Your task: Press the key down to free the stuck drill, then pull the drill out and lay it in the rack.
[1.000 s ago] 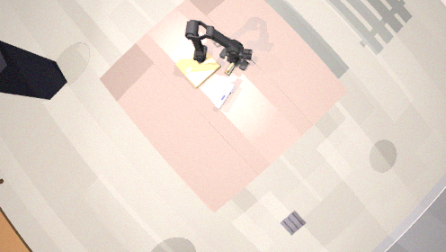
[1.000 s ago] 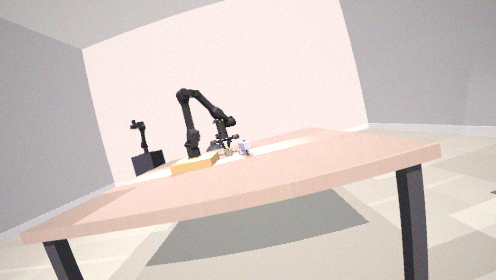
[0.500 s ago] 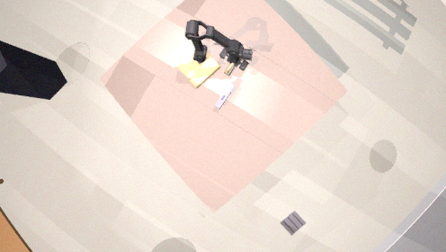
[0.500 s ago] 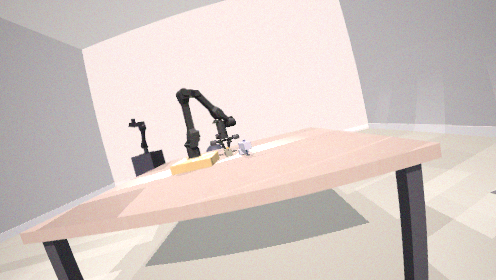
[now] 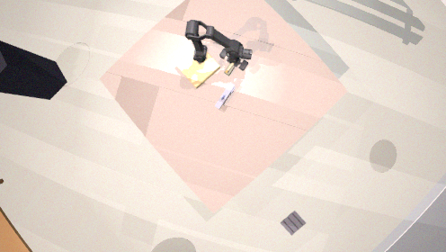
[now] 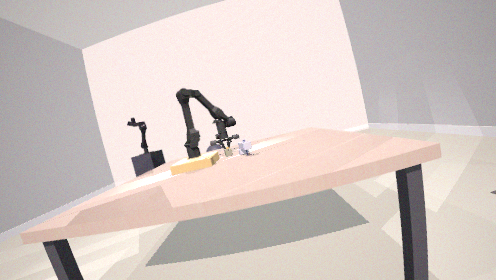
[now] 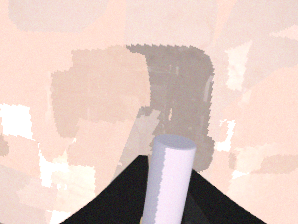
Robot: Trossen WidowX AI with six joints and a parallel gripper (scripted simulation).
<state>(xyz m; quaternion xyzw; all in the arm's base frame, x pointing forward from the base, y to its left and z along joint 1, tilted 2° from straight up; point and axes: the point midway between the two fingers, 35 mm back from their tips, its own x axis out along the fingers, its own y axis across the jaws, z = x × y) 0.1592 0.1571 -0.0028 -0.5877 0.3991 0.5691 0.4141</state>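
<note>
My gripper tip is 1 cm short of the drill, 4 cm to the left of it and 4 cm below it. The rest, counted from my gripper tip: dark block 2 cm ahead, 5 cm to the right, 1 cm above; then dark blue key 15 cm ahead, 21 cm to the right, 4 cm above.
</note>
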